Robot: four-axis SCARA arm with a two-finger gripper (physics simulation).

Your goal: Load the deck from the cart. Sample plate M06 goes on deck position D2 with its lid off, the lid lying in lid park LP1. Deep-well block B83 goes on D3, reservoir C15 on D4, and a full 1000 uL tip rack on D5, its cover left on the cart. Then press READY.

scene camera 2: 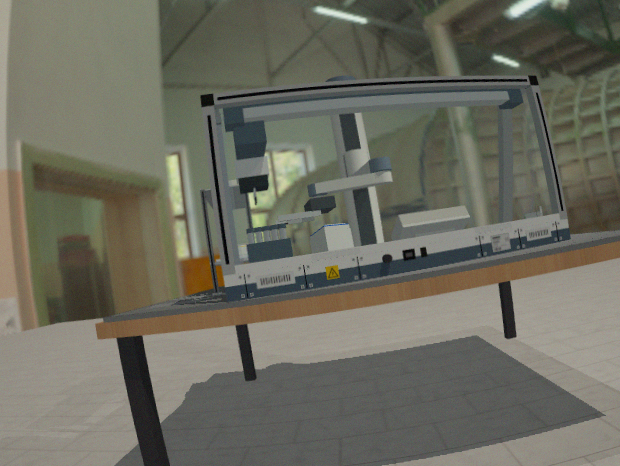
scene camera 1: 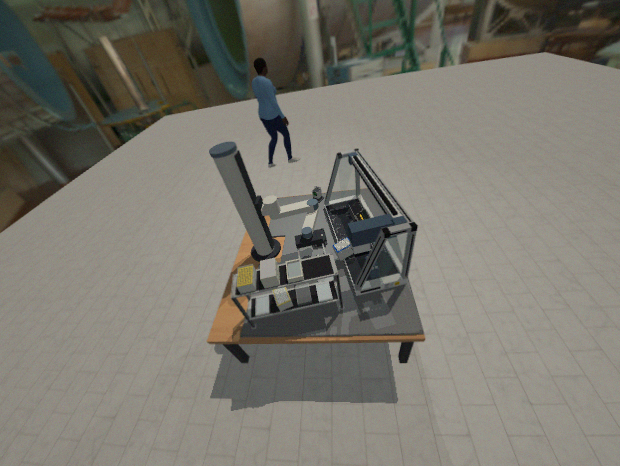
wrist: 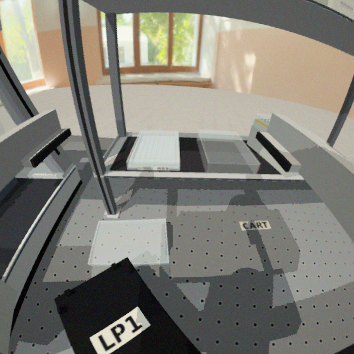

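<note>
My gripper [scene camera 1: 314, 249] [scene camera 2: 299, 217] [wrist: 161, 118] is open and empty, with its fingers spread above the bench between the cart [scene camera 1: 292, 292] [wrist: 210, 175] and the deck [scene camera 1: 370, 286] [scene camera 2: 320, 261] [wrist: 47, 227]. The black lid park LP1 [wrist: 112, 300] is below in the wrist view. A clear lid [wrist: 130, 241] lies on the bench just beyond LP1, outside it. A white plate [wrist: 155, 150] and a translucent grey block [wrist: 227, 152] sit on the cart's lower shelf; their labels are unreadable. A blue-rimmed tip rack [scene camera 1: 343, 245] [scene camera 2: 334, 237] stands at the deck's cart side. M06, B83 and C15 cannot be identified.
The cart's upper shelf holds a yellow tip rack [scene camera 1: 245, 275], a tall white box [scene camera 1: 269, 273] and a pale plate [scene camera 1: 294, 270]. Frame posts [wrist: 82, 100] and the gantry head [scene camera 1: 371, 227] [scene camera 2: 250, 150] stand around the deck. A blue tube rack [scene camera 2: 269, 249] stands inside. A person [scene camera 1: 268, 105] stands behind.
</note>
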